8 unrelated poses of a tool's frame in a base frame.
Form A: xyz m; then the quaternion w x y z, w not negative.
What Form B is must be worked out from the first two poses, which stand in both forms.
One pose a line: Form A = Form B
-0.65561 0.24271 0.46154 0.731 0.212 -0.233 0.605 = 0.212 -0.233 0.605 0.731 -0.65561 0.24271 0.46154
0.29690 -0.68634 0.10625 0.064 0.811 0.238 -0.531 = 0.811 0.238 -0.531 0.064 0.29690 -0.68634 0.10625
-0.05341 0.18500 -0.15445 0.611 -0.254 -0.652 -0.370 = -0.254 -0.652 -0.370 0.611 -0.05341 0.18500 -0.15445
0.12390 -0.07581 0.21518 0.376 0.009 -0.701 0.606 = 0.009 -0.701 0.606 0.376 0.12390 -0.07581 0.21518
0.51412 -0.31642 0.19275 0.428 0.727 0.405 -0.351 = 0.727 0.405 -0.351 0.428 0.51412 -0.31642 0.19275
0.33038 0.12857 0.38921 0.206 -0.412 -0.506 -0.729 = -0.412 -0.506 -0.729 0.206 0.33038 0.12857 0.38921
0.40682 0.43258 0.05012 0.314 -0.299 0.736 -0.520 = -0.299 0.736 -0.520 0.314 0.40682 0.43258 0.05012
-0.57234 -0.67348 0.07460 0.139 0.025 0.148 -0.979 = 0.025 0.148 -0.979 0.139 -0.57234 -0.67348 0.07460
